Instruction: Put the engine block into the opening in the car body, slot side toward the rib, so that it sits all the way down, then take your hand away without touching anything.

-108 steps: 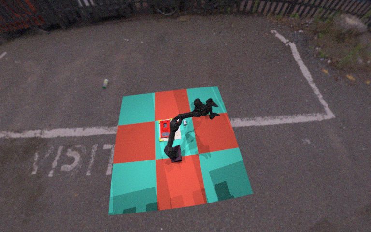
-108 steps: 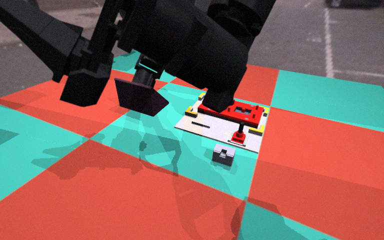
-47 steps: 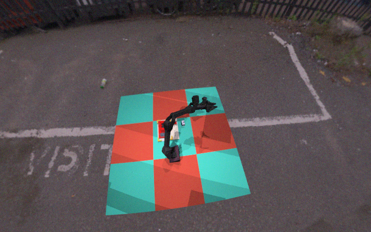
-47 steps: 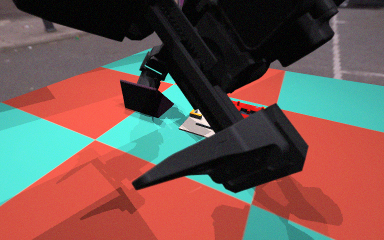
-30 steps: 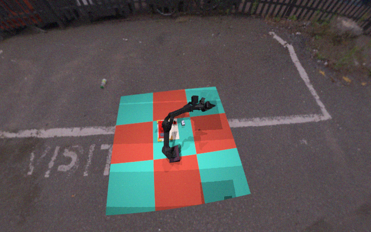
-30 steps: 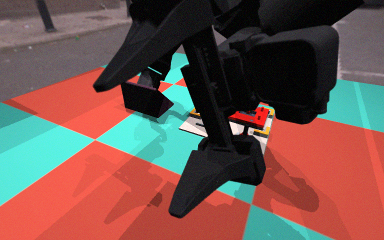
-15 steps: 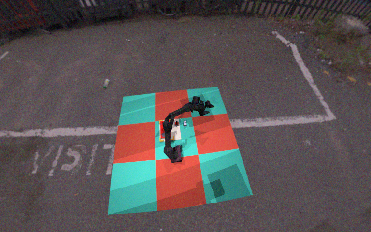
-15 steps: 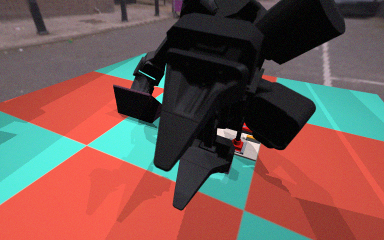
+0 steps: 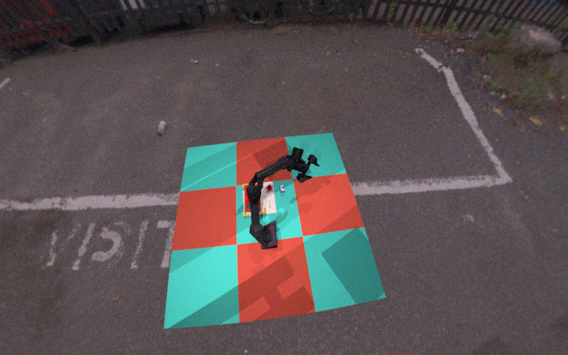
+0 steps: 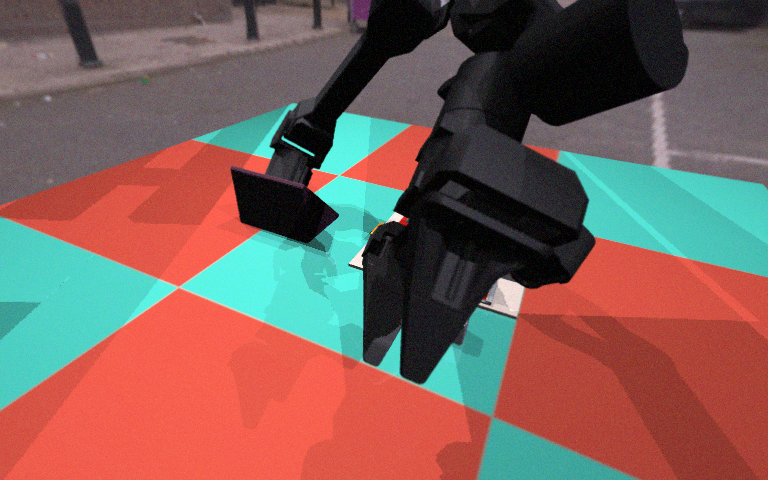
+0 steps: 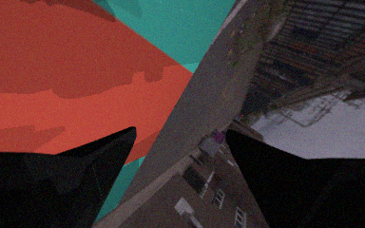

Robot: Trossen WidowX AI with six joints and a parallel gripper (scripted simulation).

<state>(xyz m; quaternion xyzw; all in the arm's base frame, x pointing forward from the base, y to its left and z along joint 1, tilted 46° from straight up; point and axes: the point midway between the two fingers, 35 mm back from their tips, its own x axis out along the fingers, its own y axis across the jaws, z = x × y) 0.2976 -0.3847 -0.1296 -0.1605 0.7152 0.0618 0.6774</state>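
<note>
The grey engine block lies 22 cm to the left of my gripper tip, 17 cm below it and 1 cm ahead of it.
</note>
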